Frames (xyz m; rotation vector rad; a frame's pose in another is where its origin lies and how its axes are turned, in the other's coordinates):
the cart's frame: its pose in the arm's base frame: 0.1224 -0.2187 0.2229 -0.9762 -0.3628 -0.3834
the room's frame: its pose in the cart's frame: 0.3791 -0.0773 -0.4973 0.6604 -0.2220 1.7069
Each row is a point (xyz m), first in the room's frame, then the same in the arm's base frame.
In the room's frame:
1: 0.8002 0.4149 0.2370
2: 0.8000 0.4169 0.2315
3: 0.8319 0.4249 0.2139
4: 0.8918 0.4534 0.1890
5: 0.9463 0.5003 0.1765
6: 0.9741 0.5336 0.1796
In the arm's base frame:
1: 0.2480 0.1526 0.0480
2: 0.2463 0.1506 0.0428
3: 0.2471 0.1735 0.0134
4: 0.2349 0.2223 -0.0365
5: 0.2029 0.2748 -0.0758
6: 0.1768 0.3072 -0.0886

